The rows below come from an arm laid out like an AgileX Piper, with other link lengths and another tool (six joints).
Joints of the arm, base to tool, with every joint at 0 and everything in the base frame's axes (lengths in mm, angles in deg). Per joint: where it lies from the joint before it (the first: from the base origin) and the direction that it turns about. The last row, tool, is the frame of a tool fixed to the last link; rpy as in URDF.
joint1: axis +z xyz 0 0 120.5
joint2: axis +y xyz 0 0 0
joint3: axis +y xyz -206.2 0 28.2
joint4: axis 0.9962 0 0.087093 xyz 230.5 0 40.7
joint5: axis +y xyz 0 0 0
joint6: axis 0.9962 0 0.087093 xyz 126 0 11
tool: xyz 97.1 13 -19.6 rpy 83.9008 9.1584 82.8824
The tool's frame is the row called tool.
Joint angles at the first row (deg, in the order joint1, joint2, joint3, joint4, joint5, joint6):
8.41 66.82 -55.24 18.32 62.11 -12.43
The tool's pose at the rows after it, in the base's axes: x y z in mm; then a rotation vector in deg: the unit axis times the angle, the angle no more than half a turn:
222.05, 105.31, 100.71, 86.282, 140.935, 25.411
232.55, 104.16, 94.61, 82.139, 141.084, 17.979
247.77, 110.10, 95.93, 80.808, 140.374, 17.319
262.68, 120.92, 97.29, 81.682, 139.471, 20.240
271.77, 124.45, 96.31, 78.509, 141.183, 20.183
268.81, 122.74, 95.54, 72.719, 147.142, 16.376
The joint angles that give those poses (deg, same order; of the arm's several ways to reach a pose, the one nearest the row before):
14.67 70.97 -58.42 9.91 62.61 -6.79
19.37 75.76 -62.22 2.52 62.87 -2.22
20.74 79.71 -66.22 0.72 62.33 -0.87
20.74 82.87 -69.21 2.04 60.53 -0.57
20.74 85.86 -72.13 2.42 60.60 -3.24
20.74 89.28 -76.43 2.93 65.42 -8.61

